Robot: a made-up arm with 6 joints. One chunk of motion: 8 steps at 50 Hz.
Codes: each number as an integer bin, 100 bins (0 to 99) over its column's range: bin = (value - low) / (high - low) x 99, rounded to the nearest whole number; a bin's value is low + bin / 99 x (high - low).
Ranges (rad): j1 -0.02..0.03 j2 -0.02..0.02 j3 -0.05..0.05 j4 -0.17..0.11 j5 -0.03..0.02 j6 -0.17..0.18
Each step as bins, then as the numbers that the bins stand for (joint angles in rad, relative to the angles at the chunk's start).
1 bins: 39 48 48 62 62 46
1 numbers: -0.0003 -0.0006 -0.0015 0.0054 0.0013 -0.0074
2 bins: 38 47 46 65 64 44
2 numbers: -0.0008 -0.0010 -0.0035 0.0138 0.0023 -0.0144
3 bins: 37 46 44 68 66 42
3 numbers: -0.0013 -0.0014 -0.0056 0.0223 0.0033 -0.0215
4 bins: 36 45 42 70 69 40
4 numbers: -0.0018 -0.0018 -0.0076 0.0280 0.0048 -0.0286
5 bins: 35 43 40 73 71 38
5 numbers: -0.0023 -0.0026 -0.0096 0.0365 0.0059 -0.0357
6 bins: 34 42 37 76 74 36
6 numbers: -0.0028 -0.0030 -0.0126 0.0449 0.0074 -0.0427
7 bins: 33 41 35 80 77 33
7 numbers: -0.0033 -0.0034 -0.0146 0.0563 0.0089 -0.0533
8 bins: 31 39 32 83 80 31
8 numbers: -0.0043 -0.0042 -0.0177 0.0647 0.0104 -0.0604
